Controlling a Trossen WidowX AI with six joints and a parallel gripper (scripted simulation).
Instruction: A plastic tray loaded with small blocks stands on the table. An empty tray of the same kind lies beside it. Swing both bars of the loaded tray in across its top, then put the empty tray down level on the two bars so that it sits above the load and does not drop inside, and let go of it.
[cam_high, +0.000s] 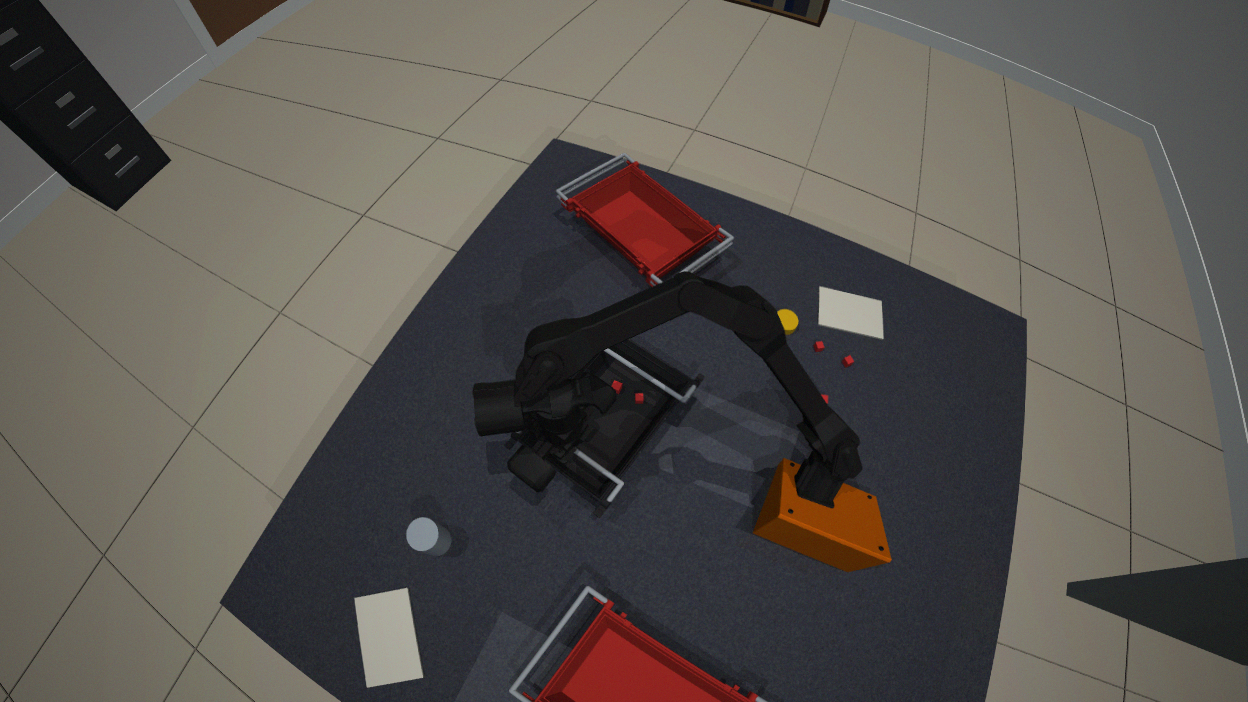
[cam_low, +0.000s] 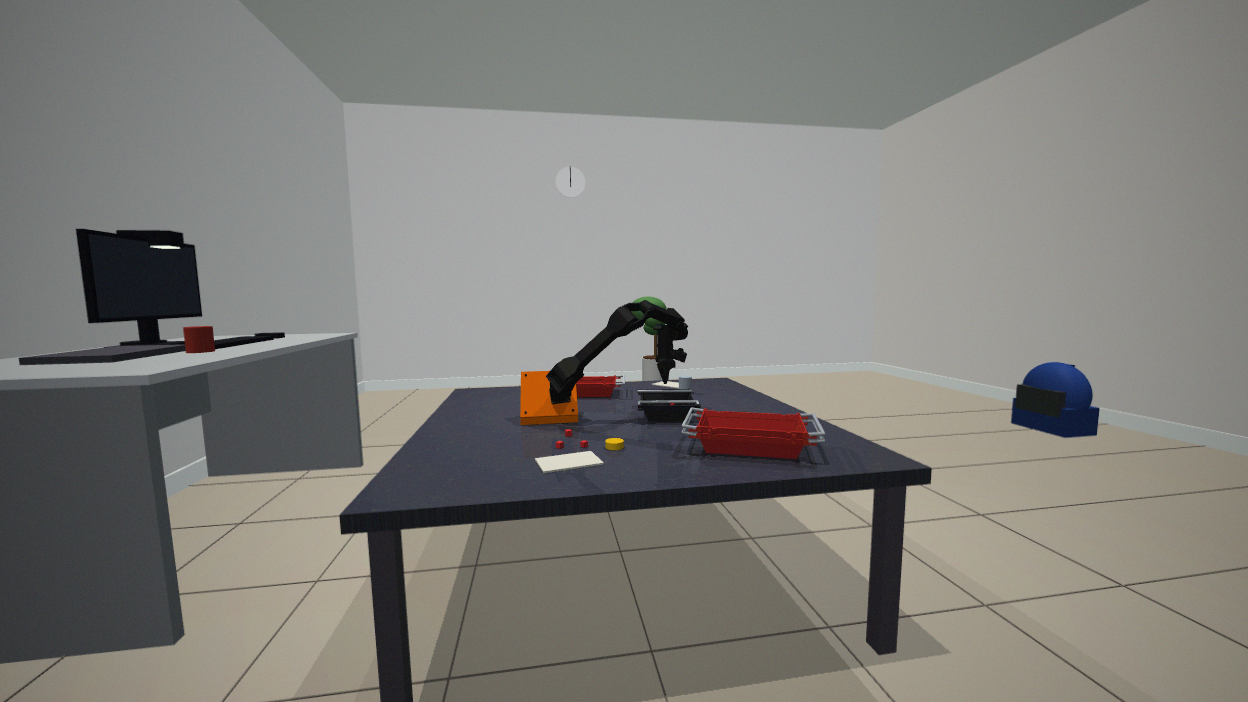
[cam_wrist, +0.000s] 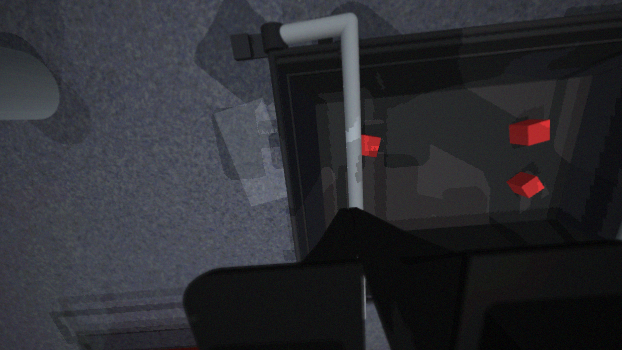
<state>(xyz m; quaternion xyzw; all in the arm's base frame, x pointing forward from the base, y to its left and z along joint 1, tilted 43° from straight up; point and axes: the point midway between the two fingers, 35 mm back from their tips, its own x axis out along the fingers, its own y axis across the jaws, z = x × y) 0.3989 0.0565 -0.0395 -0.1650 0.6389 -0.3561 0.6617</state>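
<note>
Right now the red tray is 25 cm behind my gripper tip, 33 cm to the left of it and 4 cm below it. The rest, counted from my gripper tip: yellow disc: 29 cm behind, 42 cm to the right, 8 cm below; then grey cylinder: 16 cm ahead, 22 cm to the left, 5 cm below.
</note>
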